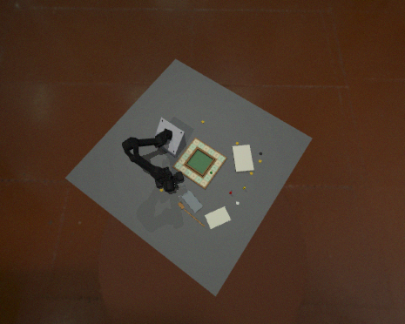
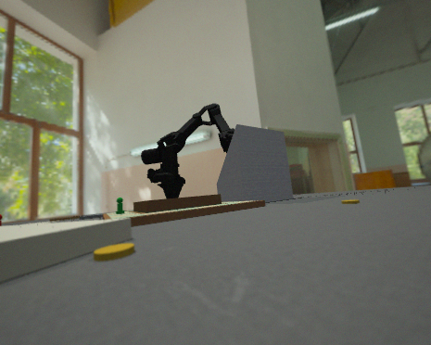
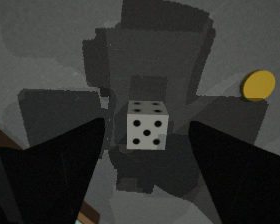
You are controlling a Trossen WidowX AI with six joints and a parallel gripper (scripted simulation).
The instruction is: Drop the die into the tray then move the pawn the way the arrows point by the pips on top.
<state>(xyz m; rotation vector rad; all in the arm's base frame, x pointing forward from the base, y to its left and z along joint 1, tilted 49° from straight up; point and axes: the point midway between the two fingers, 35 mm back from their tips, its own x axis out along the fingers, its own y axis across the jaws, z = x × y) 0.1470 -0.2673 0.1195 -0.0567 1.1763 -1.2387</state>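
Right now my gripper tip is 1 cm above the white die. Round my gripper tip: wooden stick (26 cm ahead, 13 cm to the right, 2 cm below); green dice tray (23 cm to the left, 11 cm ahead, 1 cm below); grey block (19 cm ahead, 4 cm to the right, 2 cm below).
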